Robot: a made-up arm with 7 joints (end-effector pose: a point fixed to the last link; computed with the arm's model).
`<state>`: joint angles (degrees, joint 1 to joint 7).
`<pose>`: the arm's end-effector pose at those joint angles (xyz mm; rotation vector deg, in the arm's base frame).
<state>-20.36 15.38 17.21 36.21 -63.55 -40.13 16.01</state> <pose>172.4 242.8 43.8 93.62 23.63 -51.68</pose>
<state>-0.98 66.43 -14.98 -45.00 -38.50 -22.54 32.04</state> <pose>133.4 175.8 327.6 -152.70 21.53 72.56</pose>
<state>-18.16 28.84 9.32 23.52 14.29 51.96 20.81</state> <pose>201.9 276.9 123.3 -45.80 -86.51 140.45</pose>
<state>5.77 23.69 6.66 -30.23 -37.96 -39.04 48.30</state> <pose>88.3 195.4 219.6 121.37 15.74 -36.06</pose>
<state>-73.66 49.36 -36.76 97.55 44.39 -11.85 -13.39</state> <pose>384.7 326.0 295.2 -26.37 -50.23 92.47</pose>
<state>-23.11 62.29 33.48 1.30 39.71 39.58 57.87</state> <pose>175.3 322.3 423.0 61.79 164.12 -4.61</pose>
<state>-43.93 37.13 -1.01 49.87 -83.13 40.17 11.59</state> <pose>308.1 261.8 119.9 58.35 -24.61 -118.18</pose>
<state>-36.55 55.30 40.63 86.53 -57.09 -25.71 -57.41</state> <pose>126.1 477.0 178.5 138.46 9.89 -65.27</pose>
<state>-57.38 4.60 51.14 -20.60 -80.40 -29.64 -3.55</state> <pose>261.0 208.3 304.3 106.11 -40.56 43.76</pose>
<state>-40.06 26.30 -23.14 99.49 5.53 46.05 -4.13</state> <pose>183.1 296.9 30.6 27.83 -49.68 151.48</pose>
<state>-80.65 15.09 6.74 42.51 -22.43 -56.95 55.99</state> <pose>386.3 87.8 408.4 113.64 2.51 -3.18</pose>
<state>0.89 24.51 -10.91 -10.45 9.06 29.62 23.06</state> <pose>142.0 158.2 131.1 -92.02 -48.11 117.78</pose>
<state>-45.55 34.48 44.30 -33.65 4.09 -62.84 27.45</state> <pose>92.8 190.2 393.4 -140.40 -42.31 -101.62</pose>
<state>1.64 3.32 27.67 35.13 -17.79 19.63 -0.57</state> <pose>13.2 200.1 -40.8 46.88 13.68 -133.43</pose>
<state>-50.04 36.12 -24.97 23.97 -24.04 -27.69 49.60</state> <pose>339.4 147.3 276.1 152.74 31.41 -56.85</pose>
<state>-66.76 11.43 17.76 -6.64 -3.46 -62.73 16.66</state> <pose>244.7 114.8 414.8 147.91 -1.38 63.08</pose>
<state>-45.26 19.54 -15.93 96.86 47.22 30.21 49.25</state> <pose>261.5 192.6 26.7 -20.75 -83.98 73.58</pose>
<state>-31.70 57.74 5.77 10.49 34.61 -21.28 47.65</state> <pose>250.8 243.4 356.2 -120.15 -84.46 2.46</pose>
